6 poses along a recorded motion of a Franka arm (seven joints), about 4.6 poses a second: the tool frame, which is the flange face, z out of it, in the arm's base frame.
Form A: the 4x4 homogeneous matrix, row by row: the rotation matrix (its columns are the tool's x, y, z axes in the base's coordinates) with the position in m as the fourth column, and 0 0 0 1 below. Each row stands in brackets.
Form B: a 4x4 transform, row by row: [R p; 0 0 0 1], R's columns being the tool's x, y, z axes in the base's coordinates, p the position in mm. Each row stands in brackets. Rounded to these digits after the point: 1 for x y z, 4 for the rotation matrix.
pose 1, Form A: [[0.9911 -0.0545 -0.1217 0.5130], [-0.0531 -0.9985 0.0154 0.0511], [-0.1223 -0.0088 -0.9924 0.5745], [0 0 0 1]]
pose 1, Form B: [[0.9911 -0.0545 -0.1217 513.0], [-0.0531 -0.9985 0.0154 51.1], [-0.1223 -0.0088 -0.9924 574.5], [0 0 0 1]]
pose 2, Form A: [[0.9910 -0.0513 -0.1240 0.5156], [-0.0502 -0.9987 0.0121 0.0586], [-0.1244 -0.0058 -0.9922 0.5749], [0 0 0 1]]
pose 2, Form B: [[0.9910 -0.0513 -0.1240 515.6], [-0.0502 -0.9987 0.0121 58.6], [-0.1244 -0.0058 -0.9922 574.9], [0 0 0 1]]
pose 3, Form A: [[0.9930 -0.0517 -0.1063 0.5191], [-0.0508 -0.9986 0.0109 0.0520], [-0.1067 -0.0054 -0.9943 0.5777], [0 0 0 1]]
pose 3, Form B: [[0.9930 -0.0517 -0.1063 519.1], [-0.0508 -0.9986 0.0109 52.0], [-0.1067 -0.0054 -0.9943 577.7], [0 0 0 1]]
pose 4, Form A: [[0.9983 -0.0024 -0.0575 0.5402], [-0.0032 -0.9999 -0.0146 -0.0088], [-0.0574 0.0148 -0.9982 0.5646], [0 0 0 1]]
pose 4, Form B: [[0.9983 -0.0024 -0.0575 540.2], [-0.0032 -0.9999 -0.0146 -8.8], [-0.0574 0.0148 -0.9982 564.6], [0 0 0 1]]
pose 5, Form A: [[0.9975 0.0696 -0.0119 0.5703], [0.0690 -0.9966 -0.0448 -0.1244], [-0.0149 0.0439 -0.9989 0.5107], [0 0 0 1]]
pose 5, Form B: [[0.9975 0.0696 -0.0119 570.3], [0.0690 -0.9966 -0.0448 -124.4], [-0.0149 0.0439 -0.9989 510.7], [0 0 0 1]]
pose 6, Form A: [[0.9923 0.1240 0.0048 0.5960], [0.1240 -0.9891 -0.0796 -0.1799], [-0.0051 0.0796 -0.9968 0.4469], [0 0 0 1]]
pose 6, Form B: [[0.9923 0.1240 0.0048 596.0], [0.1240 -0.9891 -0.0796 -179.9], [-0.0051 0.0796 -0.9968 446.9], [0 0 0 1]]
